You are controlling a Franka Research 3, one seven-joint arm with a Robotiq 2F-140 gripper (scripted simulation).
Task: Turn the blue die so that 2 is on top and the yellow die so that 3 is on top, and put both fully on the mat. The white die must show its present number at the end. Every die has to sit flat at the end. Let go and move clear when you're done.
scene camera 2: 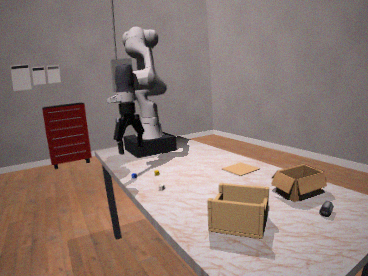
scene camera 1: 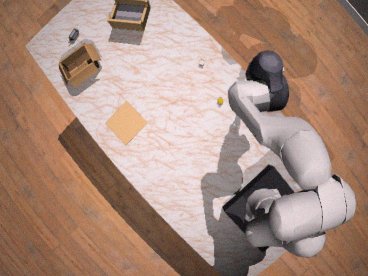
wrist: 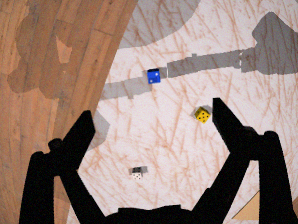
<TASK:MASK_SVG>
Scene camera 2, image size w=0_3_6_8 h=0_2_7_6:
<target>gripper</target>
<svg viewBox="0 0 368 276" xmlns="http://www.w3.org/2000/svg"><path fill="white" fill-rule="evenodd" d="M135 102L119 104L121 118L116 118L114 140L118 143L119 154L124 154L122 138L126 127L132 125L137 132L138 147L143 147L142 136L144 128L139 114L134 115Z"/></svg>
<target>crate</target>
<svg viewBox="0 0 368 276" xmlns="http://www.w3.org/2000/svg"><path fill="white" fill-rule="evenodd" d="M219 188L216 198L211 198L208 203L208 231L263 239L268 213L266 217L265 214L268 210L269 187L225 184Z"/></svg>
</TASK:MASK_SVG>
